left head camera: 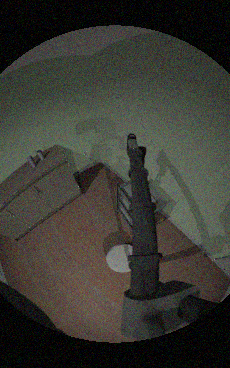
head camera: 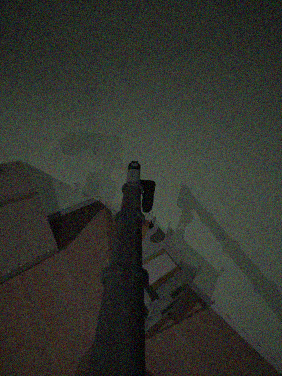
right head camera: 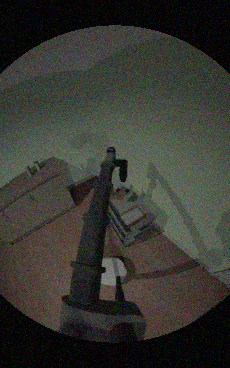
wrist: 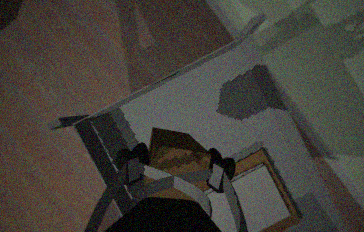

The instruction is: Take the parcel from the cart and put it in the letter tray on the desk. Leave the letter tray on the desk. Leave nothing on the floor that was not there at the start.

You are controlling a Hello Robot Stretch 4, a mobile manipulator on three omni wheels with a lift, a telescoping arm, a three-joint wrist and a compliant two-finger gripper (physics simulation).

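Places are measured from the robot's base along level axes (x left, y down, z back), in millimetres.
Pixels of known places: gripper, fingertip midpoint: [head camera: 143, 227] [right head camera: 122, 191] [wrist: 176, 159]; robot's base, origin of the base link: [left head camera: 121, 257] [right head camera: 110, 270].
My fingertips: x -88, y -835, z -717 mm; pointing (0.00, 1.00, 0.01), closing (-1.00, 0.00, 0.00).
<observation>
Ahead of a thing's pixels: the offset from my fingertips to its top centre. "spot": to the spot under its first point.
The parcel @[dx +7, dy -55, dz +4 mm] [wrist: 172, 150], a brown-orange box, is between the two fingertips in the wrist view. My gripper [wrist: 176, 159] is shut on it, with a fingertip on each side, above the grey cart [wrist: 192, 107] [right head camera: 126, 239]. In the right head view the parcel [right head camera: 121, 194] is a small orange patch under the dark wrist. The cart also shows in the left head view [left head camera: 124, 204], partly behind the arm. A flat, orange-rimmed rectangle @[spot: dx -176, dy +184, dz +92 mm] [wrist: 265, 192] [head camera: 161, 268] with a pale inside lies on the cart. I cannot identify the desk or the letter tray for certain.
A cabinet [head camera: 25, 235] [left head camera: 42, 202] [right head camera: 37, 205] stands at the left, with two small upright cylinders on top. A pale round shape [left head camera: 119, 258] [right head camera: 112, 272] is on the floor near the arm's base. A green wall rises behind the cart. The pictures are dark and grainy.
</observation>
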